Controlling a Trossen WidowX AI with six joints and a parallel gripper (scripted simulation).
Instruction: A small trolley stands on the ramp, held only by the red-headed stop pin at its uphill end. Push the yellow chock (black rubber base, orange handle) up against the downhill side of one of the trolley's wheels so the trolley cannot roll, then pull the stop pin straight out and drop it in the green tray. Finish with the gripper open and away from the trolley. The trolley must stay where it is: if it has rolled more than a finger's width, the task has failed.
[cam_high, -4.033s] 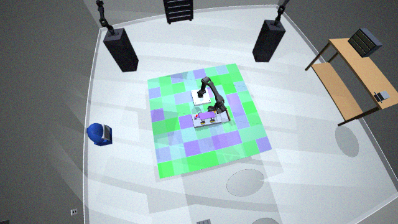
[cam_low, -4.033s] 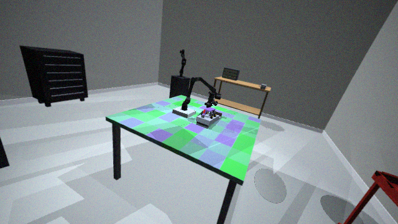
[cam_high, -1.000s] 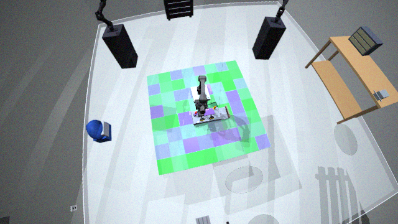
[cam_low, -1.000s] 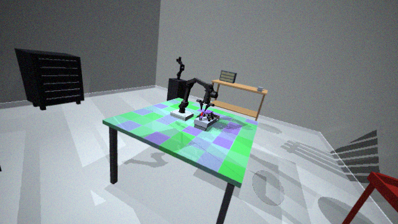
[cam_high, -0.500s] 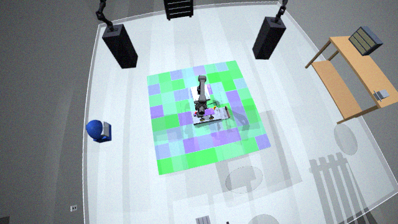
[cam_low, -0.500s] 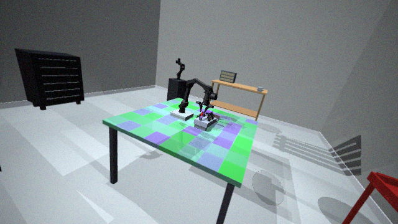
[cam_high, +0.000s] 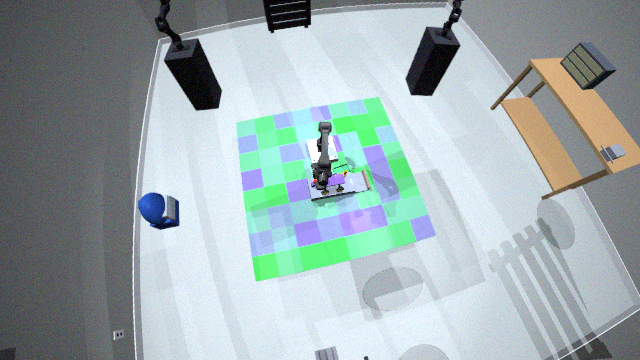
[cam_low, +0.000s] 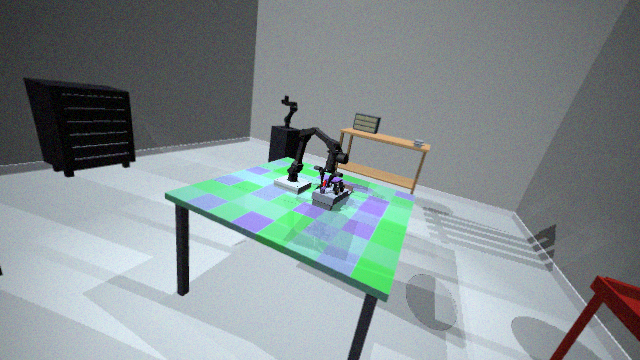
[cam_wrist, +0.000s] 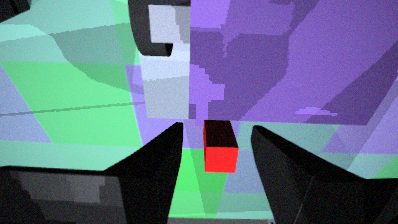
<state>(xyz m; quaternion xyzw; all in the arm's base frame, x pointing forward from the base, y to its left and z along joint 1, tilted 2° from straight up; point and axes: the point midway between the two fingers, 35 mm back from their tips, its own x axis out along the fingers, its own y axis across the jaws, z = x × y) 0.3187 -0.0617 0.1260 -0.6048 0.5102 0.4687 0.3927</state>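
Now: the stop pin 10 mm to the right of my gripper tip and 10 mm below it. Round my gripper tip: brown block 380 mm to the left, 120 mm below, 50 mm behind; then purple trolley 110 mm to the left, 30 mm below; then yellow chock 200 mm to the left, 80 mm behind, 60 mm below.
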